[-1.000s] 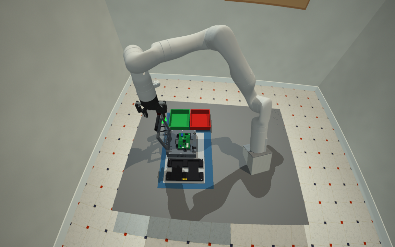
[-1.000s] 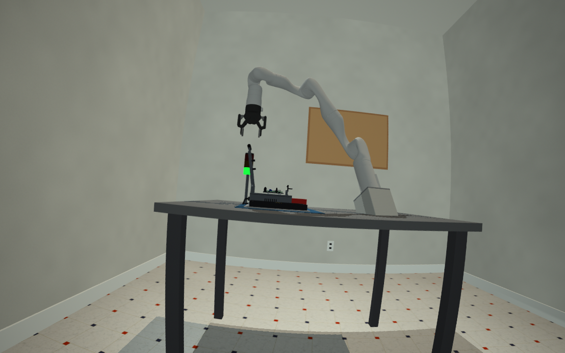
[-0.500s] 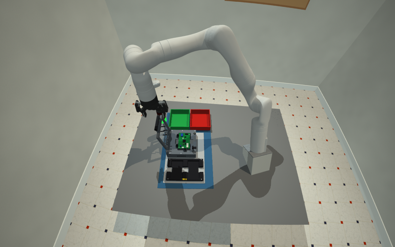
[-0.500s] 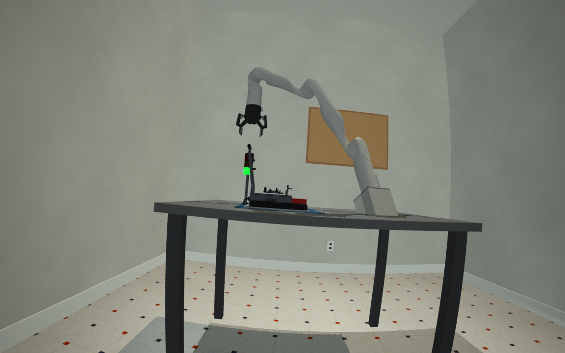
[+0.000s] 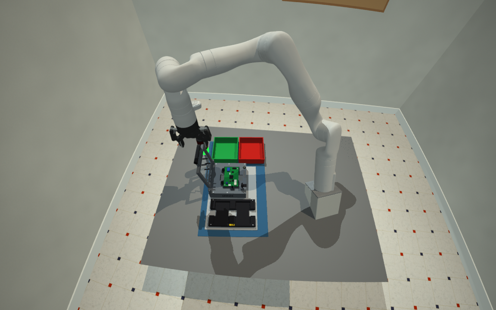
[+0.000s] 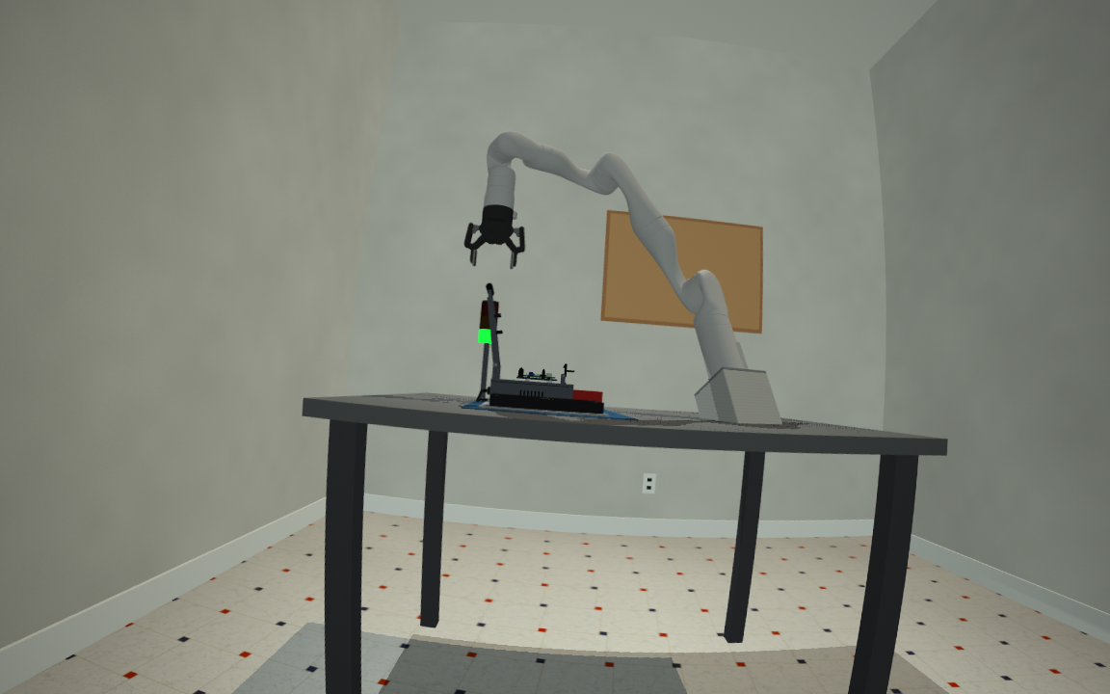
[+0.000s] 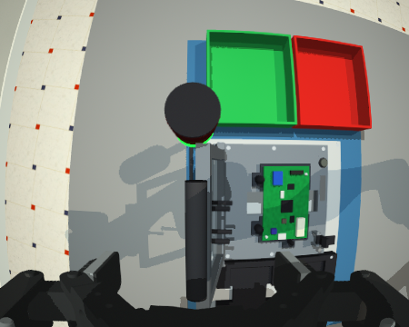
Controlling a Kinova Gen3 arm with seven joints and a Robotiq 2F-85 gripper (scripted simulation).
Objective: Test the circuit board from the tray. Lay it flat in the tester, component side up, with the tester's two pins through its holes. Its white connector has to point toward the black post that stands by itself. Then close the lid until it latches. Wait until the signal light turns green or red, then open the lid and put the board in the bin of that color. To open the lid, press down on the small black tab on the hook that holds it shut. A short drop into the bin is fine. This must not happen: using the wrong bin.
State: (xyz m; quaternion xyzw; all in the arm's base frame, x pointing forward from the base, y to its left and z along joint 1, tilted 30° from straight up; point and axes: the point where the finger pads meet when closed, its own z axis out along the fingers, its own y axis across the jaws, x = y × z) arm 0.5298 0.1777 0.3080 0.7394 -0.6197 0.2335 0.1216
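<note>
The green circuit board is 130 mm behind my hand, 20 mm to the right of it and 260 mm below it. Also, from my hand: green bin: 60 mm behind, 210 mm to the right, 320 mm below; then red bin: 210 mm behind, 230 mm to the right, 320 mm below; then tester lid: 20 mm behind, 150 mm below.
</note>
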